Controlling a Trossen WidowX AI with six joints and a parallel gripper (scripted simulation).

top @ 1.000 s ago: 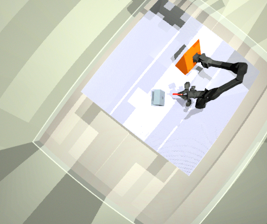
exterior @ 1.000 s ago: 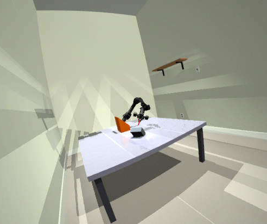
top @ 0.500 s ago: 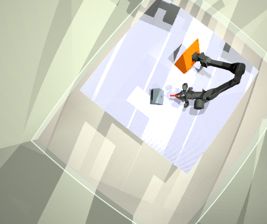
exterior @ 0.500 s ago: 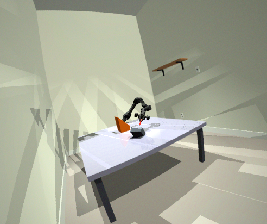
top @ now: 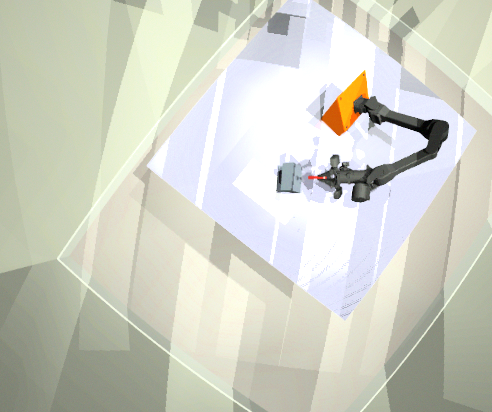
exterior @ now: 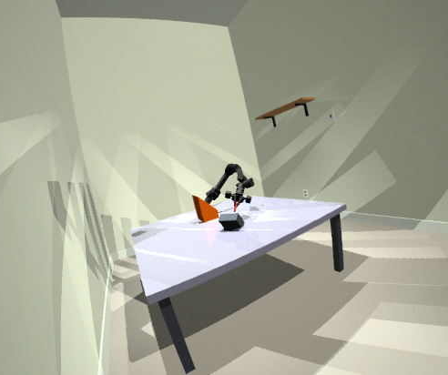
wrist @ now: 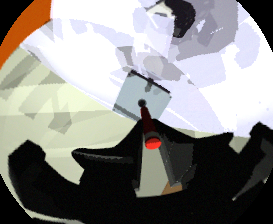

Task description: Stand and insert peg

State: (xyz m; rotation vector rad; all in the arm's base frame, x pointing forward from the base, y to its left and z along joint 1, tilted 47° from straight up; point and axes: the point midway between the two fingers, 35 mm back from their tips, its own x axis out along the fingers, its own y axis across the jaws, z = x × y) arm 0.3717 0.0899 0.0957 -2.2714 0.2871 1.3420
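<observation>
The grey sloped panel is 7 cm ahead of my gripper tip, 7 cm to the right of it and 7 cm below it. Also, from my gripper tip: red peg: 1 cm behind, 1 cm to the left, 1 cm above.
</observation>
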